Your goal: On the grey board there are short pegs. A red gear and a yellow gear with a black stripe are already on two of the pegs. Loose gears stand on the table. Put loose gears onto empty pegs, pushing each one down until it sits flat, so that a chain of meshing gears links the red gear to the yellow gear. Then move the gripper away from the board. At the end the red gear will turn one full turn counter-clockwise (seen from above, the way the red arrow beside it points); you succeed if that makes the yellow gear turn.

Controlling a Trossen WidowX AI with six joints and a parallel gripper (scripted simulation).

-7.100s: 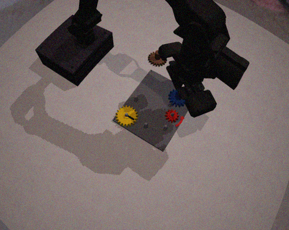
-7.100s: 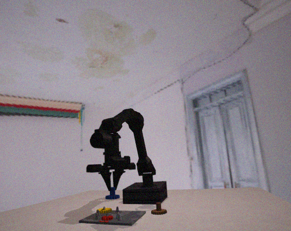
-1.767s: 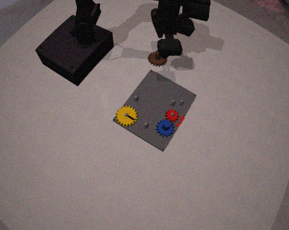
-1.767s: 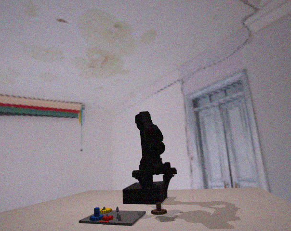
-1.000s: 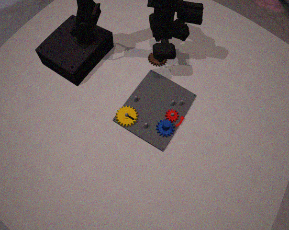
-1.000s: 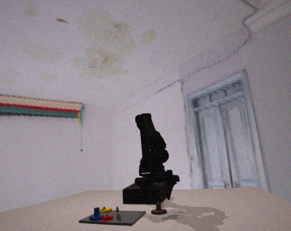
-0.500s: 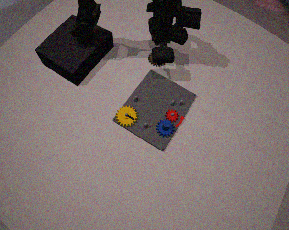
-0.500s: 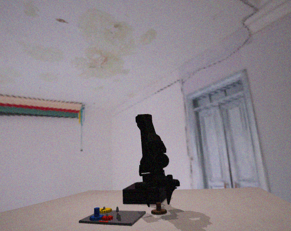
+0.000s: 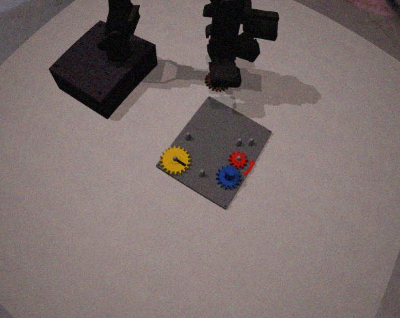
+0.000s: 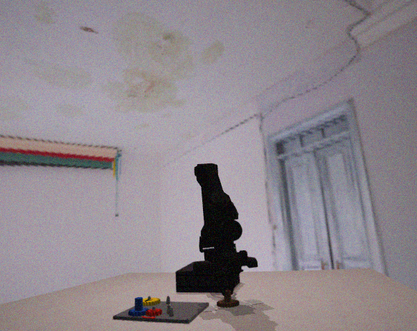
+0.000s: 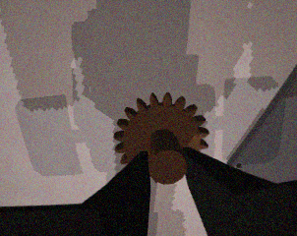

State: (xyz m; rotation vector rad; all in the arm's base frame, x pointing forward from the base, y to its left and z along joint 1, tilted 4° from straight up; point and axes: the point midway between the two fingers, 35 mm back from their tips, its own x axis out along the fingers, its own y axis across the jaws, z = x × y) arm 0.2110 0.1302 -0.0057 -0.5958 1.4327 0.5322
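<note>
My gripper tip is 190 mm to the left of the blue gear and 170 mm short of it. The rest, counted from my gripper tip: brown gear: 10 mm below; then red arrow: 190 mm ahead, 140 mm to the right, 20 mm below; then red gear: 160 mm ahead, 150 mm to the right, 10 mm below.
</note>
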